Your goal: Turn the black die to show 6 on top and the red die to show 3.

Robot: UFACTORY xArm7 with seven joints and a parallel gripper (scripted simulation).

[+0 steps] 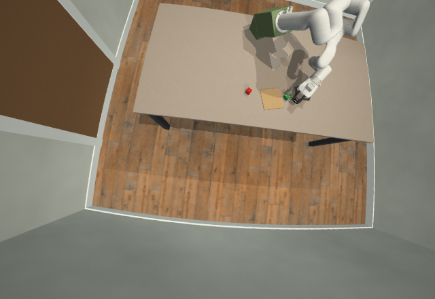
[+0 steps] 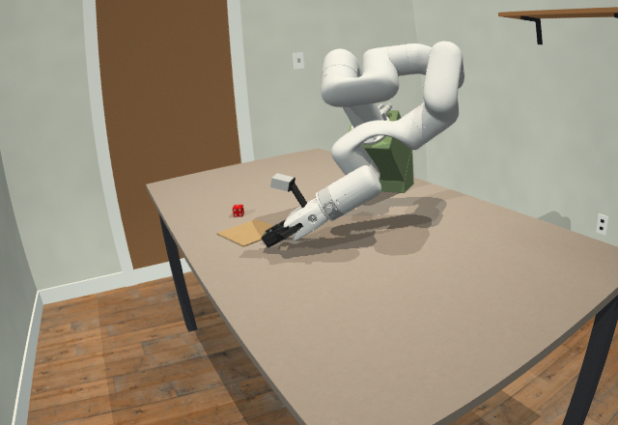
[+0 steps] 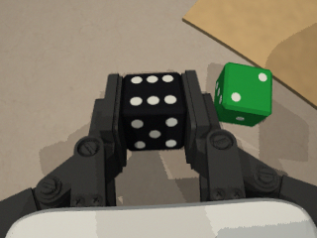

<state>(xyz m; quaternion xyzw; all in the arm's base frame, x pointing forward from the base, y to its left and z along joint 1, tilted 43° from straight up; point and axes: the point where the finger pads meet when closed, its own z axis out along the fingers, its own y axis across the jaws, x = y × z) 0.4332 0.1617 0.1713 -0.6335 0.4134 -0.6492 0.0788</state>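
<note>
My gripper is now 6 cm to the left of the green die, 3 cm above it and 1 cm past it. The rest, counted from my hand: tan mat: 16 cm to the right, 4 cm below, 2 cm ahead; then black die: right at my hand; then red die: 32 cm to the right, 3 cm below, 1 cm ahead.
</note>
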